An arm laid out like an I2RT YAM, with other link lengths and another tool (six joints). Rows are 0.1 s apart.
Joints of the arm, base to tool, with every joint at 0 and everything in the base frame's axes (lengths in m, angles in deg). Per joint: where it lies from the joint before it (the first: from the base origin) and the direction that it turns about. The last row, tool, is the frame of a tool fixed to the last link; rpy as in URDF.
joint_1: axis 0 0 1 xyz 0.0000 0.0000 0.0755
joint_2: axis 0 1 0 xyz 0.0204 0.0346 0.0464
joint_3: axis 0 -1 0 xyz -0.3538 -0.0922 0.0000
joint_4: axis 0 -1 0 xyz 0.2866 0.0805 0.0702
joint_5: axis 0 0 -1 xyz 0.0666 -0.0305 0.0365
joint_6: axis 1 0 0 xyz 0.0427 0.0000 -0.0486
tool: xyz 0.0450 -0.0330 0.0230 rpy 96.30 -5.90 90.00
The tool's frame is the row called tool.
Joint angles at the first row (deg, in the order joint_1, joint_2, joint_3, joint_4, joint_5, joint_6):
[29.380 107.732 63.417 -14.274 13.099 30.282]
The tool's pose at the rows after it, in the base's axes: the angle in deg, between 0 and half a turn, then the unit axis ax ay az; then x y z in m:
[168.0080, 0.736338, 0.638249, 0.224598, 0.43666, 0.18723, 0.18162]
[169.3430, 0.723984, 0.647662, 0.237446, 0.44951, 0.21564, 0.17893]
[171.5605, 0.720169, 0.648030, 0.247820, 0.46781, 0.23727, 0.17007]
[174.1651, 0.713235, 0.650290, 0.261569, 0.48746, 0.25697, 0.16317]
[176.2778, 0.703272, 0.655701, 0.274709, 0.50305, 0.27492, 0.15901]
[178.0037, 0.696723, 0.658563, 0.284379, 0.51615, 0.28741, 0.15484]
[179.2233, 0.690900, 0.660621, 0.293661, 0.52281, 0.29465, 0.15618]
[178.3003, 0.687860, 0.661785, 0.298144, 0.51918, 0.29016, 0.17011]
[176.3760, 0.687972, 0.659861, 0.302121, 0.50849, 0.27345, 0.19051]
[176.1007, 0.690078, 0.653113, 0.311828, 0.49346, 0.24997, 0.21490]
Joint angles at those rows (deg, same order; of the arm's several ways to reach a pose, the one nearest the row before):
[30.900 110.273 67.017 -13.923 10.912 30.602]
[32.794 113.530 71.252 -13.807 9.884 30.998]
[33.396 117.624 76.017 -13.765 7.865 31.966]
[33.563 121.454 81.010 -13.762 5.060 32.365]
[33.835 124.508 85.335 -13.798 2.614 32.256]
[33.838 127.041 88.907 -13.952 0.593 32.256]
[33.837 128.034 90.848 -13.978 -0.913 32.212]
[33.758 126.151 90.067 -14.390 -0.319 31.555]
[33.170 122.079 86.798 -14.391 1.053 30.588]
[31.902 116.611 82.586 -14.464 0.571 30.305]

